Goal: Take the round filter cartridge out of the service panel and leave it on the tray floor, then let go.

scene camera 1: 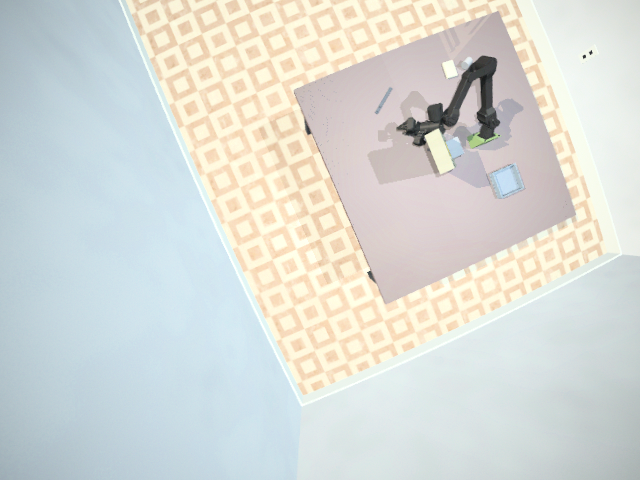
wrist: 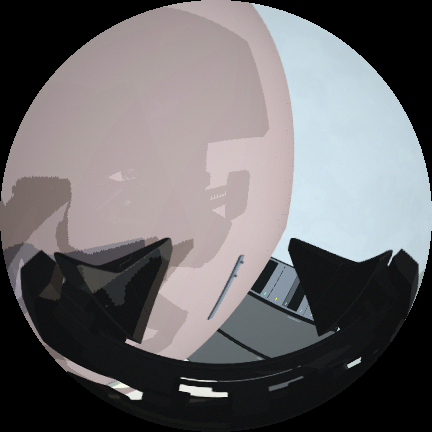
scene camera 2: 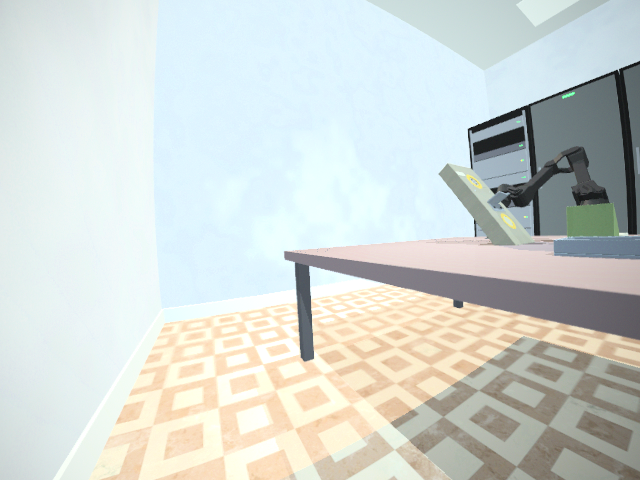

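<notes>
The pale service panel leans on the table. In scene camera 2 its face shows two yellow rings, an upper ring and a lower ring, with a blue plate standing out between them. I cannot tell which part is the round filter cartridge. My gripper is open and empty, at the panel's upper end in scene camera 1, above the table. It is partly hidden behind the blue plate in scene camera 2. The light-blue tray stands on the table, apart from the panel.
The arm stands on a green base between panel and tray. A blue-grey bar lies beyond the gripper. A cream block and a whitish cylinder are near the arm's elbow. Dark cabinets stand behind the table.
</notes>
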